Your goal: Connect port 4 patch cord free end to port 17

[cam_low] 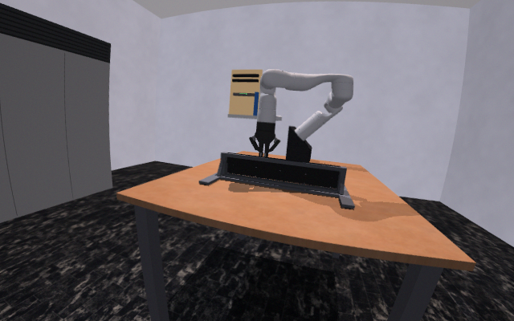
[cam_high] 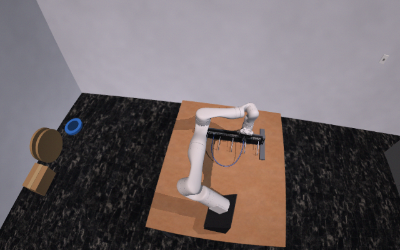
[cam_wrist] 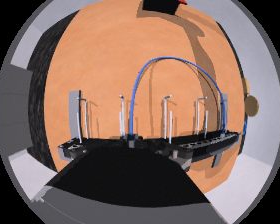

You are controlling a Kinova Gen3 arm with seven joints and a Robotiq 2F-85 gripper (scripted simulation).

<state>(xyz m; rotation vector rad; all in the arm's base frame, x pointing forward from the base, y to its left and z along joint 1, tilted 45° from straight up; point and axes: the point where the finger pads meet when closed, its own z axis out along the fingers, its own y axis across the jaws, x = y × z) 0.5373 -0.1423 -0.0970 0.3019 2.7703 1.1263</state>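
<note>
Now: the plug 1 cm below my hand and 1 cm ahead of it.
</note>
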